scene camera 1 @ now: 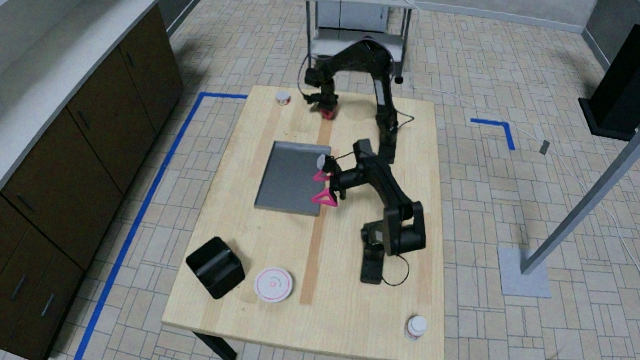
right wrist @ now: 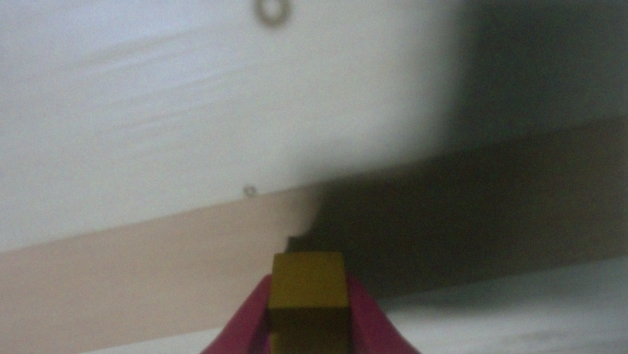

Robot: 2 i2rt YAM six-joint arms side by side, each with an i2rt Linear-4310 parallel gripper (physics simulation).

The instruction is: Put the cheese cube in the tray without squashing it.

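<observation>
The yellow cheese cube (right wrist: 309, 280) is between the pink fingertips of my right gripper (scene camera 1: 328, 115) (right wrist: 309, 289), which is shut on it. In scene camera 1 this gripper points down, low over the table near its top edge; the cube is hidden by the fingers there. Whether the cube touches the table cannot be told. The grey tray (scene camera 1: 287, 175) lies flat in the middle of the table, below the right gripper in the picture. My left gripper (scene camera 1: 316, 187) is open and empty, its pink fingers over the tray's right edge.
A small jar (scene camera 1: 283, 97) stands near the table's top left corner. A black bin (scene camera 1: 215, 267) and a round white container (scene camera 1: 273, 284) are at the lower left. A white-capped bottle (scene camera 1: 416, 326) stands at the lower right. The left arm is close to the tray's right side.
</observation>
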